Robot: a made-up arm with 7 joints. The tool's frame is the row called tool. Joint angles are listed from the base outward.
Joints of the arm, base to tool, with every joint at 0 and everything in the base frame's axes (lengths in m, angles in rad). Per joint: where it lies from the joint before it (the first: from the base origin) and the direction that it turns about. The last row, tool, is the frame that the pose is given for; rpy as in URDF.
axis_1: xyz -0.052 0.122 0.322 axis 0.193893 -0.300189 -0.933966
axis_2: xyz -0.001 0.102 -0.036 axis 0 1 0
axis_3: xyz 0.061 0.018 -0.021 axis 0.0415 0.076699 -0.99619
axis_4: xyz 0.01 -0.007 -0.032 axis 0 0 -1
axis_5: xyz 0.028 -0.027 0.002 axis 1 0 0
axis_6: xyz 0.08 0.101 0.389 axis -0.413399 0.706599 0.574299
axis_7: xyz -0.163 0.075 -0.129 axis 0 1 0
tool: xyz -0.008 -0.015 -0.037 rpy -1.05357 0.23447 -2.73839
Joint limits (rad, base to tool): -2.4..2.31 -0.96..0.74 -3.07..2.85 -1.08..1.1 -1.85..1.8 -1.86..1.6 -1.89..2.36
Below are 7 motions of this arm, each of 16 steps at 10 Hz.
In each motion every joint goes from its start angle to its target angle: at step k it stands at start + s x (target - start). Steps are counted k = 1, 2, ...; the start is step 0. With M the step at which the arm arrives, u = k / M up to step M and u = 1 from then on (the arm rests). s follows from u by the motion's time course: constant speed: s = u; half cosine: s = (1 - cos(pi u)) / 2; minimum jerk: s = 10 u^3 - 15 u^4 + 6 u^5.
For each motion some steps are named. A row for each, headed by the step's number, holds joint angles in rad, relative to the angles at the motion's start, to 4 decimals.
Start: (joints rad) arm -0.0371 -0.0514 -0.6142 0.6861 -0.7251 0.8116 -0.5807
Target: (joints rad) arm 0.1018 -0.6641 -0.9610 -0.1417 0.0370 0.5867 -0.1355
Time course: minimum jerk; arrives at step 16
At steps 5, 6, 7, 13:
5: 0.0250 -0.1103 -0.0624 -0.1490 0.1372 -0.0405 0.0801
6: 0.0382 -0.1686 -0.0954 -0.2278 0.2097 -0.0619 0.1225
7: 0.0533 -0.2353 -0.1332 -0.3179 0.2927 -0.0864 0.1710
13: 0.1321 -0.5828 -0.3299 -0.7874 0.7249 -0.2139 0.4235

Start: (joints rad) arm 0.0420 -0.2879 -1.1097 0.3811 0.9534 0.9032 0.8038
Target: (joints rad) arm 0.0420 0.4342 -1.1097 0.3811 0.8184 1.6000 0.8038
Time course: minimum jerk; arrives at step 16
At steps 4, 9, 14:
4: 0.0000 0.0747 0.0000 0.0000 -0.0140 0.0721 0.0000
9: 0.0000 0.4448 0.0000 0.0000 -0.0832 0.4292 0.0000
14: 0.0000 0.7105 0.0000 0.0000 -0.1328 0.6856 0.0000

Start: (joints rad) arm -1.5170 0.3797 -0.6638 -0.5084 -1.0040 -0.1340 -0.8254
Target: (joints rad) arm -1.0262 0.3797 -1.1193 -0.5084 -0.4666 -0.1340 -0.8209
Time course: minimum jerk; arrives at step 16
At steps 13, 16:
13: 0.4669 0.0000 -0.4333 0.0000 0.5112 0.0000 0.0043
16: 0.4908 0.0000 -0.4555 0.0000 0.5374 0.0000 0.0045

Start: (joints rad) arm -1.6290 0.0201 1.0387 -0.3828 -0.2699 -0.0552 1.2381
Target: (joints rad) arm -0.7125 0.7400 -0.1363 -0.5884 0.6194 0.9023 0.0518
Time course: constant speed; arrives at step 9
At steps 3, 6, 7, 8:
3: 0.3055 0.2400 -0.3917 -0.0685 0.2964 0.3192 -0.3954
6: 0.6110 0.4799 -0.7833 -0.1371 0.5929 0.6383 -0.7909
7: 0.7128 0.5599 -0.9139 -0.1599 0.6917 0.7447 -0.9227
8: 0.8147 0.6399 -1.0444 -0.1828 0.7905 0.8511 -1.0545

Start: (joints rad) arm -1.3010 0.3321 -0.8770 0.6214 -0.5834 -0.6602 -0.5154
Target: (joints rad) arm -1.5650 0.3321 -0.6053 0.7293 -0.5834 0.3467 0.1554
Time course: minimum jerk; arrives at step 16
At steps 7, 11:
7: -0.1014 0.0000 0.1043 0.0414 0.0000 0.3867 0.2576
11: -0.2165 0.0000 0.2228 0.0885 0.0000 0.8257 0.5501

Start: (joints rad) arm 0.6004 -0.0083 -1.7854 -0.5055 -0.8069 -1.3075 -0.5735
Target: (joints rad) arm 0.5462 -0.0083 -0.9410 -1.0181 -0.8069 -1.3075 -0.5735
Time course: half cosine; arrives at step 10
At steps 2, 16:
2: -0.0052 0.0000 0.0806 -0.0489 0.0000 0.0000 0.0000
16: -0.0542 0.0000 0.8444 -0.5126 0.0000 0.0000 0.0000

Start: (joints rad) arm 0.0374 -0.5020 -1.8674 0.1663 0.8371 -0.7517 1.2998
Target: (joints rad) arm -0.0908 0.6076 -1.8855 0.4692 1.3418 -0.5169 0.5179
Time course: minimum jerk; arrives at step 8
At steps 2, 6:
2: -0.0133 0.1149 -0.0019 0.0314 0.0522 0.0243 -0.0809
6: -0.1149 0.9947 -0.0162 0.2715 0.4525 0.2105 -0.7010

